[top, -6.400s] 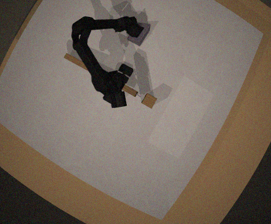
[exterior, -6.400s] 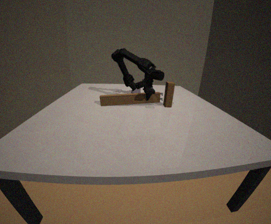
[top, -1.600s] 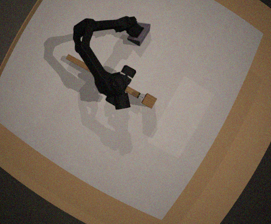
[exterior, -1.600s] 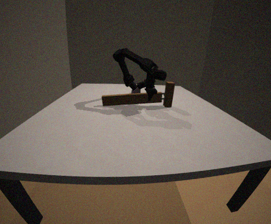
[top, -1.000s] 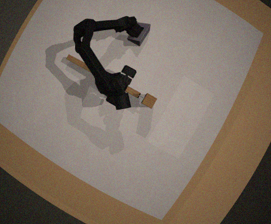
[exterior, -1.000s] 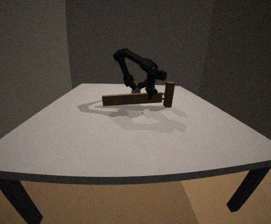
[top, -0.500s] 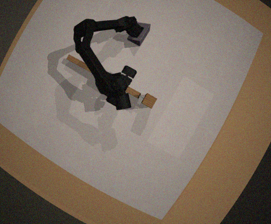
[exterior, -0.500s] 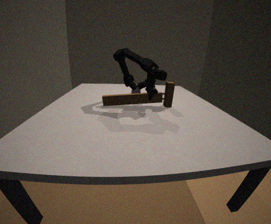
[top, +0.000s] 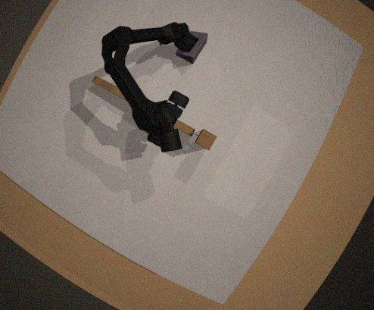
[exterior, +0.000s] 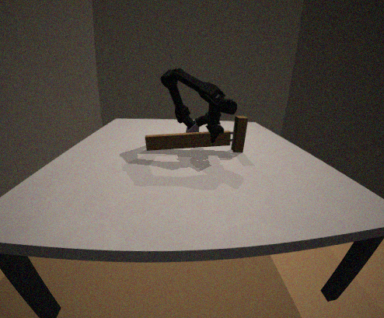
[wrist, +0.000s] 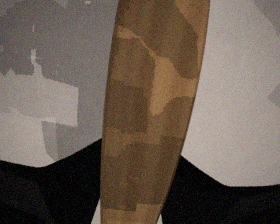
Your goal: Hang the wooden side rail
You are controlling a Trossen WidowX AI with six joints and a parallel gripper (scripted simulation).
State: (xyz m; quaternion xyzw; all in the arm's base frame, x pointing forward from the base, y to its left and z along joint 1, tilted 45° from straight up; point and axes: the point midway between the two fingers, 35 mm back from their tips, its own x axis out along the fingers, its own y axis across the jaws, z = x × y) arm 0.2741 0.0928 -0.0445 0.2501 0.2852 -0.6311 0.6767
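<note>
Now: gripper tip 10 mm past the headboard post, 140 mm to the right of it and 40 mm below it.
</note>
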